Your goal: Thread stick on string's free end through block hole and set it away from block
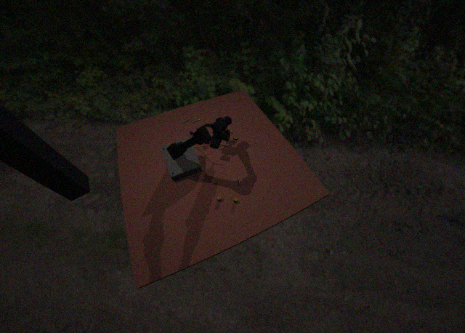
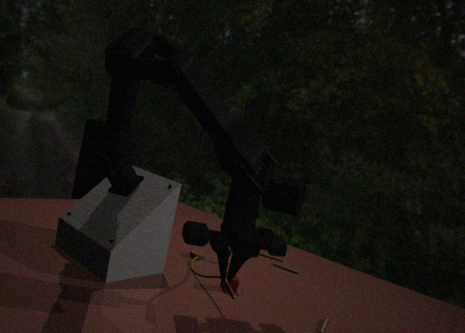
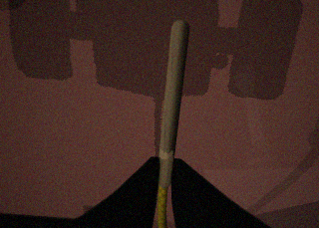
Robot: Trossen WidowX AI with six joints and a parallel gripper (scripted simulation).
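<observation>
My gripper tip is now 4 cm past the small red block, 11 cm to the right of it and 5 cm above it. Round my gripper tip: thin wooden stick 1 cm ahead, 1 cm to the right; flat piece 20 cm behind, 22 cm to the left, 6 cm below.
</observation>
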